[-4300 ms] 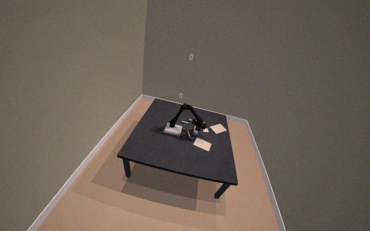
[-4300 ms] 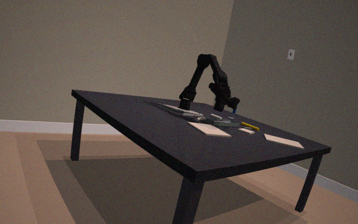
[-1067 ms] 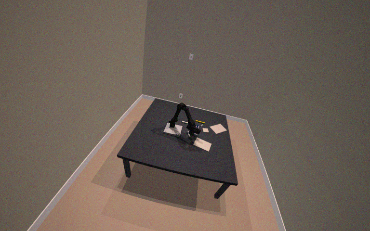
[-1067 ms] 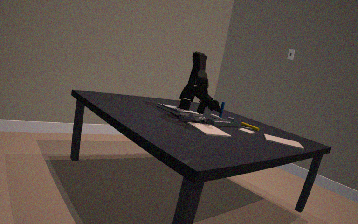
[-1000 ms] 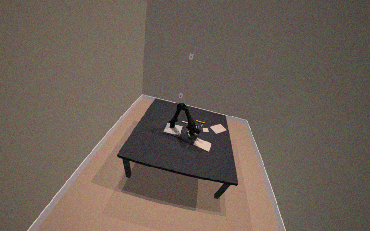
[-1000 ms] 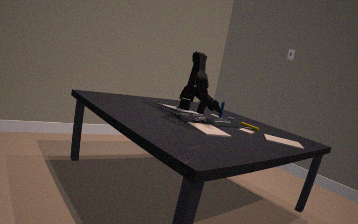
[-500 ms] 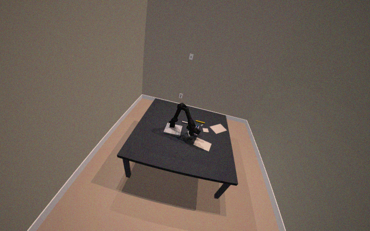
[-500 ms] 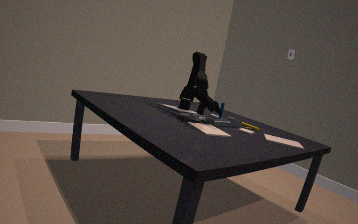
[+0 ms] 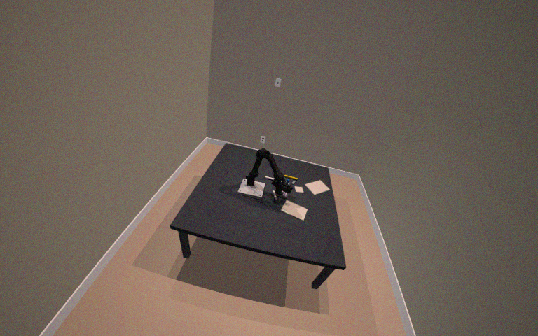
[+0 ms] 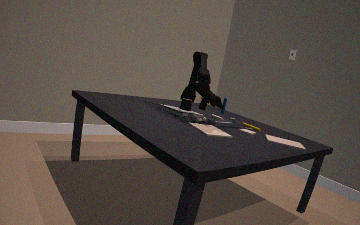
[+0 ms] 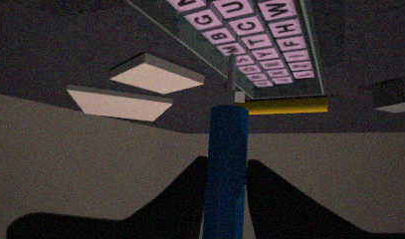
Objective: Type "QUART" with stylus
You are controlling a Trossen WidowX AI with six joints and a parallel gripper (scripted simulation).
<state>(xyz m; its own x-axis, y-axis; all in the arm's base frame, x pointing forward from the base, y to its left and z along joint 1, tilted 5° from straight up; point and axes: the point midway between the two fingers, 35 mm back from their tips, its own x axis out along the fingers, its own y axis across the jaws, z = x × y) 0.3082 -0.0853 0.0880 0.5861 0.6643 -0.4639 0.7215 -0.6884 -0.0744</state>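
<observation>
Now: the white block 160 mm ahead of my gripper tip, 90 mm below it and 70 mm to the left of it. Also, from my gripper tip: blue stylus: 10 mm below; yellow cylinder: 240 mm to the left, 100 mm ahead, 90 mm below; grey stylus tip: 50 mm below.
</observation>
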